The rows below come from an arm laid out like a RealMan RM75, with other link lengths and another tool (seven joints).
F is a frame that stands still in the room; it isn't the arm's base.
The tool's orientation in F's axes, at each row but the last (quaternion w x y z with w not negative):
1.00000, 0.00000, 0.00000, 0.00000
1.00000, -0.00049, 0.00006, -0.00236
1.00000, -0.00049, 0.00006, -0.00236
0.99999, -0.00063, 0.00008, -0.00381
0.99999, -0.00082, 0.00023, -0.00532
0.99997, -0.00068, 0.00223, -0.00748
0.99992, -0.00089, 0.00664, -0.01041
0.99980, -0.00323, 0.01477, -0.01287
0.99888, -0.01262, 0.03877, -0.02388
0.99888, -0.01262, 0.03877, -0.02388
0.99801, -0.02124, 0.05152, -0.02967
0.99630, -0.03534, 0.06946, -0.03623
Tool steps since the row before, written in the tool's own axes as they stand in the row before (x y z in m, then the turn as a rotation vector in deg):
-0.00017, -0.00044, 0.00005, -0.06, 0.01, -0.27
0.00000, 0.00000, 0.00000, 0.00, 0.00, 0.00
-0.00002, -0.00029, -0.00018, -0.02, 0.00, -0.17
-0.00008, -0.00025, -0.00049, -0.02, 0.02, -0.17
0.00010, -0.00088, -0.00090, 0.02, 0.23, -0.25
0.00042, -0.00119, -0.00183, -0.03, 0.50, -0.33
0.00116, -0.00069, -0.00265, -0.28, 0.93, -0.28
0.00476, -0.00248, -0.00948, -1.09, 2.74, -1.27
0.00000, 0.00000, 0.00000, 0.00, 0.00, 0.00
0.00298, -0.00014, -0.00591, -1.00, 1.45, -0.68
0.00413, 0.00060, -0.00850, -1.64, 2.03, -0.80
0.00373, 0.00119, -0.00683, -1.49, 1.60, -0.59
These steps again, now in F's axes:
-0.00017, -0.00044, 0.00005, -0.06, 0.01, -0.27
0.00000, 0.00000, 0.00000, 0.00, 0.00, 0.00
-0.00002, -0.00029, -0.00018, -0.02, 0.00, -0.17
-0.00008, -0.00025, -0.00049, -0.02, 0.02, -0.17
0.00009, -0.00088, -0.00090, 0.02, 0.23, -0.25
0.00039, -0.00120, -0.00183, -0.02, 0.50, -0.33
0.00111, -0.00072, -0.00266, -0.26, 0.94, -0.28
0.00441, -0.00266, -0.00960, -1.06, 2.76, -1.26
0.00000, 0.00000, 0.00000, 0.00, 0.00, 0.00
0.00250, -0.00042, -0.00612, -0.98, 1.48, -0.64
0.00325, 0.00001, -0.00889, -1.60, 2.09, -0.72
0.00280, 0.00045, -0.00734, -1.45, 1.67, -0.50

